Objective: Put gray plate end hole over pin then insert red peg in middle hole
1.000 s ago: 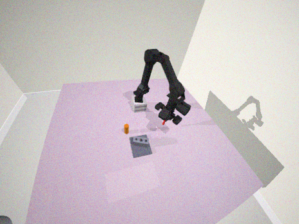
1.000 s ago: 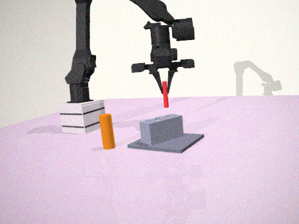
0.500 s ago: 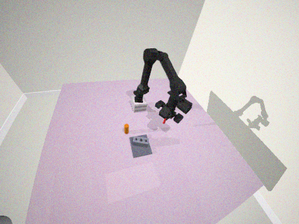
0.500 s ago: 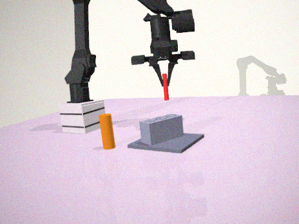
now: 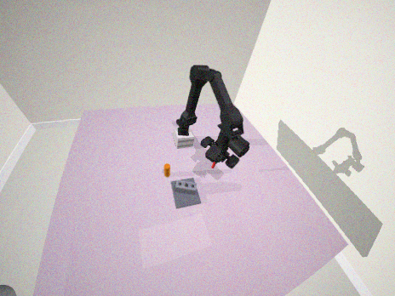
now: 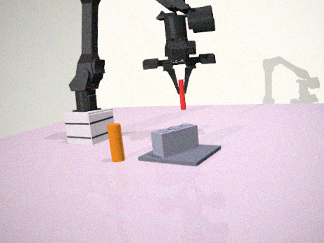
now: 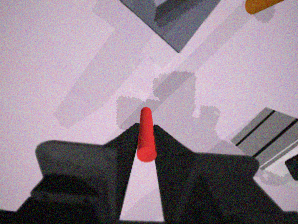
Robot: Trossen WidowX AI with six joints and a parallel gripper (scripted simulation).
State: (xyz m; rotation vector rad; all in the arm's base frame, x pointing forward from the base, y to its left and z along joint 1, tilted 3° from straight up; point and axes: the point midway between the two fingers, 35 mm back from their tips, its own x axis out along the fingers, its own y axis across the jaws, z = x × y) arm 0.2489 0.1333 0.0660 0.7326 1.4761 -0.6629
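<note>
The gray plate is 140 mm to the right of my gripper tip, 90 mm ahead of it and 70 mm below it. Round my gripper tip: gray base 130 mm to the right, 110 mm below, 90 mm ahead; orange cylinder 230 mm to the right, 70 mm below, 10 mm behind; red peg right at my gripper tip.
</note>
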